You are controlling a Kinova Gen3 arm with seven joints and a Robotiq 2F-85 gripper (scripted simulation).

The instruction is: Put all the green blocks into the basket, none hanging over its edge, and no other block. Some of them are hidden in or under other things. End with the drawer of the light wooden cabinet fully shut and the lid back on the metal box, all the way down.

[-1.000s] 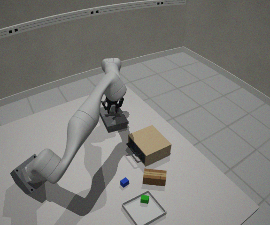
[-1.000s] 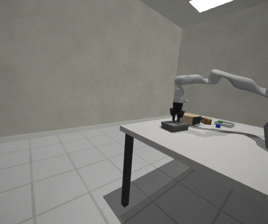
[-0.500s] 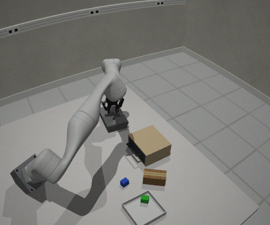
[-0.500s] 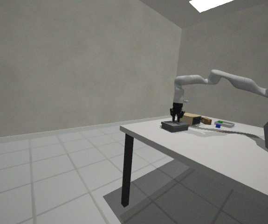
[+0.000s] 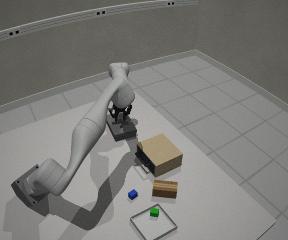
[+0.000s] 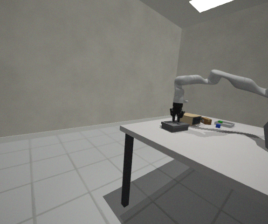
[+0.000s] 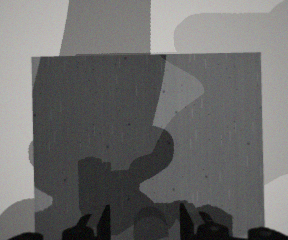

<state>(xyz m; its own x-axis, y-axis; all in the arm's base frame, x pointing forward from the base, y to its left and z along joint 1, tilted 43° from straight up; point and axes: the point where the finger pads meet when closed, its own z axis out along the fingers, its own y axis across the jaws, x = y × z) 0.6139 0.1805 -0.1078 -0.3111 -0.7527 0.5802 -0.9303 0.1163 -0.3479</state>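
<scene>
Right now my hand is 3 cm above the knobbed lid. From my hand the other things lie so: blue block: 41 cm to the right, 25 cm behind, 6 cm below; light wooden cabinet: 32 cm to the right, 4 cm below, 1 cm behind; darker brown wooden box: 49 cm to the right, 13 cm behind, 4 cm below.
</scene>
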